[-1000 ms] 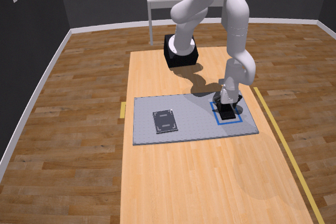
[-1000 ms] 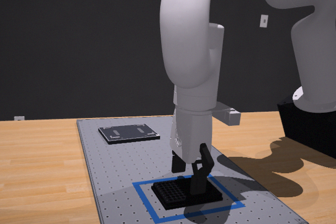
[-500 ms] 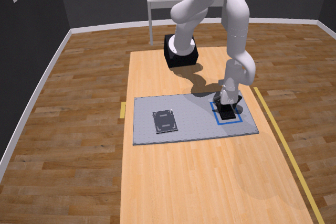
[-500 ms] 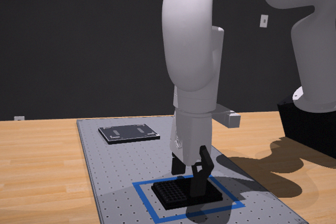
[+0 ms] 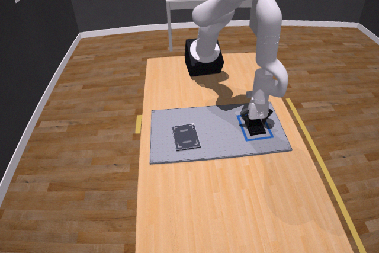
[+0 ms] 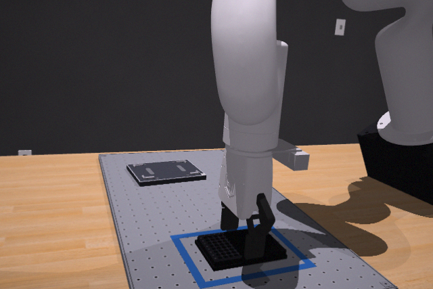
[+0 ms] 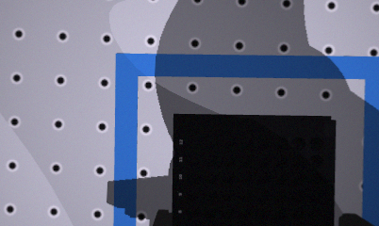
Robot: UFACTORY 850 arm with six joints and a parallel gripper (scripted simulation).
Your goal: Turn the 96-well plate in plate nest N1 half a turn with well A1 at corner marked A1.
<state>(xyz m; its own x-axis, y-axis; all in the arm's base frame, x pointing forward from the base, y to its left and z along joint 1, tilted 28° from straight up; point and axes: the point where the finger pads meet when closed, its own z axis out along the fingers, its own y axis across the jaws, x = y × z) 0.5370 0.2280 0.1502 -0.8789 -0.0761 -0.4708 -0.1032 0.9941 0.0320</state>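
Now: hand 2 cm above the black 96-well plate. Also, from my hand: plate nest N1: 7 cm ahead, 36 cm to the right, 2 cm below.
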